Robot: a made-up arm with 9 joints.
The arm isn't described. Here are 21 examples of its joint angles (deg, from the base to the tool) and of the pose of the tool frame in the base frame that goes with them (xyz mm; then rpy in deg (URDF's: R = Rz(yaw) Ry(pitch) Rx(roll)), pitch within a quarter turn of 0, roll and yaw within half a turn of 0).
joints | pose
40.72 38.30 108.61 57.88 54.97 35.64 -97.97 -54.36 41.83 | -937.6 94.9 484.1 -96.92 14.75 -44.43
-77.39 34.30 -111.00 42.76 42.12 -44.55 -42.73 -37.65 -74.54 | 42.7 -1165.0 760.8 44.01 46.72 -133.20
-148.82 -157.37 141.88 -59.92 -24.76 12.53 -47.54 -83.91 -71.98 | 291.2 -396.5 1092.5 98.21 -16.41 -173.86
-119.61 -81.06 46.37 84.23 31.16 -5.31 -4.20 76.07 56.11 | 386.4 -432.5 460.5 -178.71 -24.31 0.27
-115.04 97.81 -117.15 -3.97 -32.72 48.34 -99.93 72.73 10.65 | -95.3 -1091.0 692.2 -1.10 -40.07 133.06
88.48 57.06 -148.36 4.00 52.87 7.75 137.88 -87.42 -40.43 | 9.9 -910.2 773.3 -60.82 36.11 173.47
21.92 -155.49 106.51 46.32 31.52 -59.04 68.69 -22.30 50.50 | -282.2 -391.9 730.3 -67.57 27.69 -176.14
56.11 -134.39 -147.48 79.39 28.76 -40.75 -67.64 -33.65 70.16 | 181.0 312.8 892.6 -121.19 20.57 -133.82
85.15 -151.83 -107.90 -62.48 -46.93 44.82 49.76 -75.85 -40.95 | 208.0 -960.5 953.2 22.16 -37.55 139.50
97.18 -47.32 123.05 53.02 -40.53 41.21 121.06 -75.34 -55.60 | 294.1 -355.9 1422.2 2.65 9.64 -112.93
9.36 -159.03 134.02 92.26 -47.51 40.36 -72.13 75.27 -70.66 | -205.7 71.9 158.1 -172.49 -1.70 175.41
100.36 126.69 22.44 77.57 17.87 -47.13 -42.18 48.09 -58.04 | 589.1 57.0 1404.9 68.33 -17.71 -165.99
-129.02 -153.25 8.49 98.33 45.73 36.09 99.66 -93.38 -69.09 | -215.9 382.7 -180.8 -163.16 -32.55 174.30
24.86 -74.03 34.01 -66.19 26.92 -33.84 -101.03 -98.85 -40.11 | 276.0 -411.0 758.1 169.45 -70.79 89.01
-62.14 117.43 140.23 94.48 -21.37 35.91 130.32 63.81 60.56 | -286.3 347.0 333.8 11.36 35.66 -1.62
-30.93 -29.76 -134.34 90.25 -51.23 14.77 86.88 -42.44 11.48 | 36.7 -264.6 836.6 5.71 -7.71 -150.67
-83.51 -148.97 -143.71 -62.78 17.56 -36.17 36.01 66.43 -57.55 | -337.0 -21.5 485.8 -140.07 43.16 -81.79
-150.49 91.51 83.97 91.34 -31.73 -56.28 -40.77 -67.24 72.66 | 667.0 -581.7 137.6 1.37 -2.04 -171.44
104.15 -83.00 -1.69 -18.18 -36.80 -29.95 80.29 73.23 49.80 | -77.8 -606.3 592.3 -46.51 -52.91 -99.60
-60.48 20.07 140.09 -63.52 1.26 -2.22 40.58 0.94 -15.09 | -267.1 -794.4 585.1 -51.28 44.87 146.33
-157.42 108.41 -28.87 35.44 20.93 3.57 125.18 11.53 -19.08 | -49.0 -745.1 303.7 126.98 32.00 -84.13
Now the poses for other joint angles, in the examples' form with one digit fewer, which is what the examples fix.
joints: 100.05 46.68 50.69 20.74 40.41 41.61 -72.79 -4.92 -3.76
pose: -96 360 1415 -46.9 75.0 -24.8
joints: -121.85 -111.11 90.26 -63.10 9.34 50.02 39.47 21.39 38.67
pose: 203 -386 644 32.5 24.4 -31.1
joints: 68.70 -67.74 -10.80 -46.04 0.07 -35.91 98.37 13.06 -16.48
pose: -37 -199 650 -64.6 14.9 -80.7
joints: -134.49 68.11 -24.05 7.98 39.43 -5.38 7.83 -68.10 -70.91
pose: -72 -683 -349 -74.6 -20.8 121.3
